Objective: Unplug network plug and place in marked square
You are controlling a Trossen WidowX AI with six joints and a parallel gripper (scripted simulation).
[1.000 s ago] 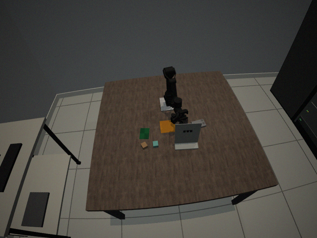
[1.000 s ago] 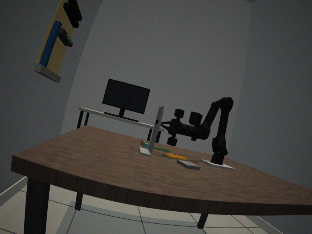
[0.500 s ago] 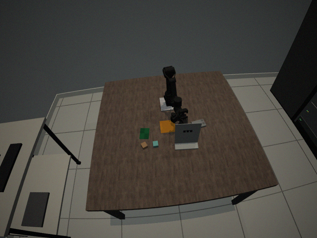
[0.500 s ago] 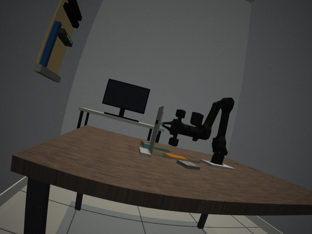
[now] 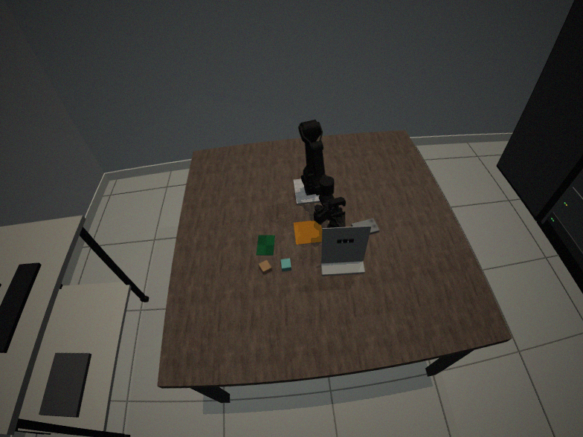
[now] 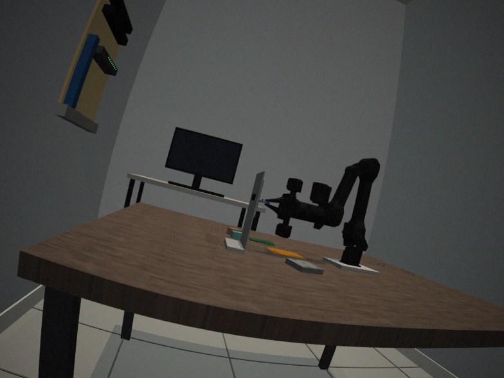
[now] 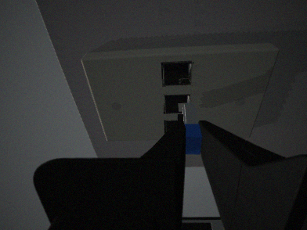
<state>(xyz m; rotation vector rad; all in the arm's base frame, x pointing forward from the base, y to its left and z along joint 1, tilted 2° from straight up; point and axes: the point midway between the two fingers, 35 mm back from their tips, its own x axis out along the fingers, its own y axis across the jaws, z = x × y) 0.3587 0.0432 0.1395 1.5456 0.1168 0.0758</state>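
Now: the orange flat square 15 cm behind my gripper tip, 11 cm to the right of it and 16 cm below it. Also, from my gripper tip: grey upright panel (4 cm ahead, 1 cm to the right, 5 cm below); then blue network plug (right at my gripper tip); then flat grey block (12 cm behind, 14 cm to the left, 15 cm below).
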